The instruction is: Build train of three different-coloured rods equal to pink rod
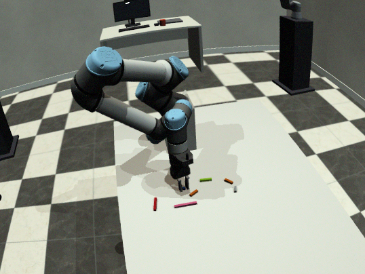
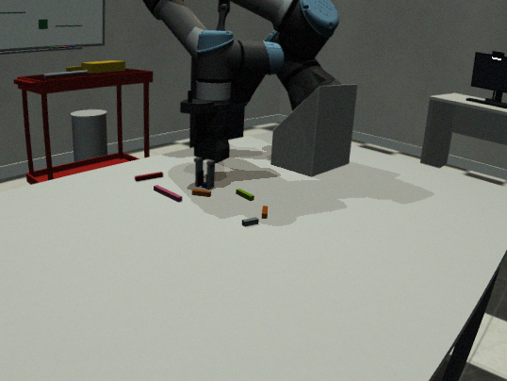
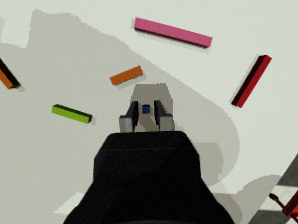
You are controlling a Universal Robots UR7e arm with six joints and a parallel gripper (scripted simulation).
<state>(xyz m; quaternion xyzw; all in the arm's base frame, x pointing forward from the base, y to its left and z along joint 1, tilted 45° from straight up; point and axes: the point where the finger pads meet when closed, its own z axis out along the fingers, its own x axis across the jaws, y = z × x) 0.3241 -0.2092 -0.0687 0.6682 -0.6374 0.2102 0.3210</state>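
Now: hand 10 mm above the blue rod. Round my hand: red rod: 50 mm ahead, 140 mm to the right, 10 mm below; pink rod: 90 mm ahead, 30 mm to the right, 10 mm below; lime rod: 10 mm behind, 100 mm to the left, 10 mm below.
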